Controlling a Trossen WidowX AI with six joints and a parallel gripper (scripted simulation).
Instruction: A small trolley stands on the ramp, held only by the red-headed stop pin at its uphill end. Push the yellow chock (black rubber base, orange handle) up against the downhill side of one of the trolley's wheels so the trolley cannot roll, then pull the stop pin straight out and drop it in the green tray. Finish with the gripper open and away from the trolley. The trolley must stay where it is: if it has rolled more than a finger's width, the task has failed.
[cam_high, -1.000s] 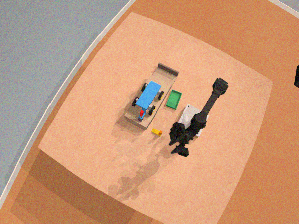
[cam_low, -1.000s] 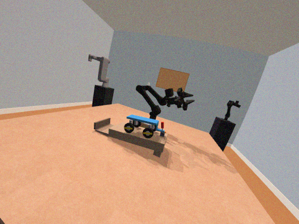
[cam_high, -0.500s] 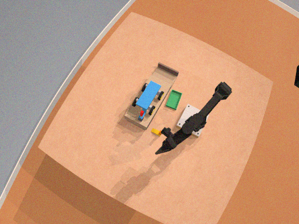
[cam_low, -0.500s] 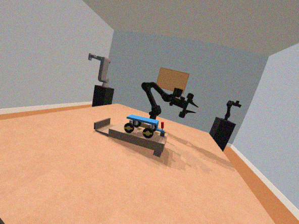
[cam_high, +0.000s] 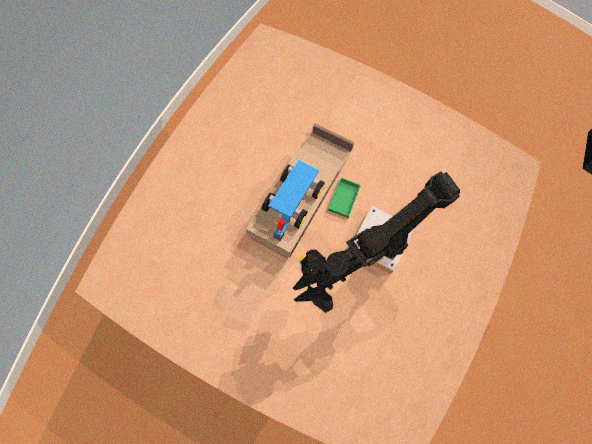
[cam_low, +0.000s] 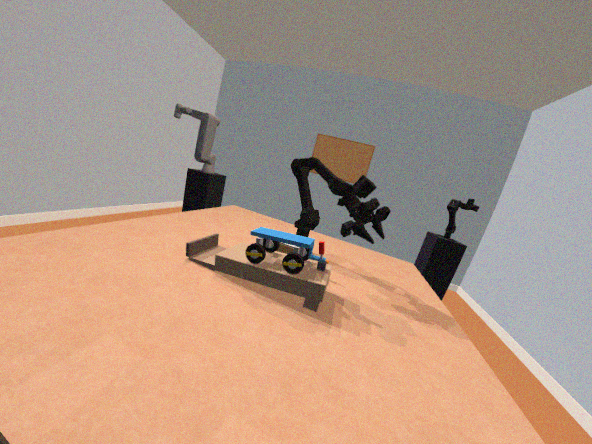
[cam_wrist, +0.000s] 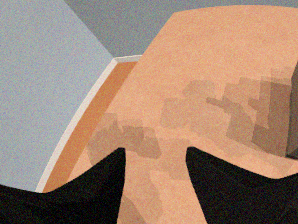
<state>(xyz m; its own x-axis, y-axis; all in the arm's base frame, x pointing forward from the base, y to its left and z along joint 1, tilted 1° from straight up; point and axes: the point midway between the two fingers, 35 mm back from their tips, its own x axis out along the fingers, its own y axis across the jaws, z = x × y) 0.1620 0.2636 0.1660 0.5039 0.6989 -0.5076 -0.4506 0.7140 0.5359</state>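
My gripper tip is 20 mm short of the yellow chock, 150 mm to the left of it and 180 mm above it. The rest, counted from my gripper tip: blue trolley (150 mm ahead, 280 mm to the right, 80 mm below); red-headed stop pin (130 mm ahead, 160 mm to the right, 70 mm below); ramp (150 mm ahead, 290 mm to the right, 150 mm below).
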